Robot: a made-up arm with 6 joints.
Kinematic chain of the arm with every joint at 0, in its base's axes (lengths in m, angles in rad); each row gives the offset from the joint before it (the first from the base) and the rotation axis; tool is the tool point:
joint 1: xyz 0 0 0.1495 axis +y
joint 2: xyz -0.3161 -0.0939 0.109 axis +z
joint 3: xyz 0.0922 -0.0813 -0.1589 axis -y
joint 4: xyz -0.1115 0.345 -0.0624 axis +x
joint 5: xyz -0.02 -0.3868 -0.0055 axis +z
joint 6: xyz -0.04 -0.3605 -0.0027 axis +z
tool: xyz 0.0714 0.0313 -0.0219
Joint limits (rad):
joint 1: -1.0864..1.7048
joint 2: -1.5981..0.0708
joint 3: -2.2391..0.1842
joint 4: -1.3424..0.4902
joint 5: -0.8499..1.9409
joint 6: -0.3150..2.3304
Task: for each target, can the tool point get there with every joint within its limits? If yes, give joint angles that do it. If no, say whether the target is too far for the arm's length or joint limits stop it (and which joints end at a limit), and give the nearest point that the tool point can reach.
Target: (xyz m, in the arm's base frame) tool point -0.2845 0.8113 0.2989
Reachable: no: joint limits stop it (at a limit: joint 2, joint 4, joint 5, joint 6) | nearest point -0.4303 0.3817 0.3754 | short by 0.460 m
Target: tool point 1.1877 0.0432 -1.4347
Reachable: no: too far | nearest point 0.1452 -0.0044 -0.6849 | short by 1.285 m
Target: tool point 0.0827 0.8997 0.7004
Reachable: no: joint limits stop it (at a limit: joint 1, joint 2, joint 4, joint 6) | nearest point 0.0481 0.3797 0.6536 | short by 0.523 m
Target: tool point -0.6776 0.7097 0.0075
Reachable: no: joint limits stop it (at a limit: joint 2, joint 4, joint 5, joint 6) | nearest point -0.5883 0.3632 0.0262 | short by 0.358 m
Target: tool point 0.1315 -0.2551 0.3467
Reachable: yes | joints 0.0311 -0.3074 -0.7882 -1.1124 0.8547 0.6457
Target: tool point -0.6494 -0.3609 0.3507
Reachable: yes | joints 0.6341 -0.6083 -0.1288 0.1558 -0.2038 0.4793
